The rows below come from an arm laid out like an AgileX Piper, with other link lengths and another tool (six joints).
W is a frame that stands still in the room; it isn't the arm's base.
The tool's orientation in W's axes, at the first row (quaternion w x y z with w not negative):
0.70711 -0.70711 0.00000 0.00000
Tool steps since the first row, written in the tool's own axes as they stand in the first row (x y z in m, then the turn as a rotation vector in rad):
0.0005 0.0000 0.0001 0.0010 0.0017 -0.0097
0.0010 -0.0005 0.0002 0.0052 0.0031 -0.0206
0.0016 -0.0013 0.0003 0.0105 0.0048 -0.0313
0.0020 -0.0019 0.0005 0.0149 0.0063 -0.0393
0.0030 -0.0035 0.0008 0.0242 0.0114 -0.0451
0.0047 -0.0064 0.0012 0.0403 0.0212 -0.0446
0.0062 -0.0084 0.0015 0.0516 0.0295 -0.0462
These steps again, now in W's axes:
0.0005 0.0001 0.0000 0.0010 -0.0097 -0.0017
0.0010 0.0002 0.0005 0.0052 -0.0206 -0.0031
0.0016 0.0003 0.0013 0.0105 -0.0313 -0.0048
0.0020 0.0005 0.0019 0.0149 -0.0393 -0.0063
0.0030 0.0008 0.0035 0.0242 -0.0451 -0.0114
0.0047 0.0012 0.0064 0.0403 -0.0446 -0.0212
0.0062 0.0015 0.0084 0.0516 -0.0462 -0.0295

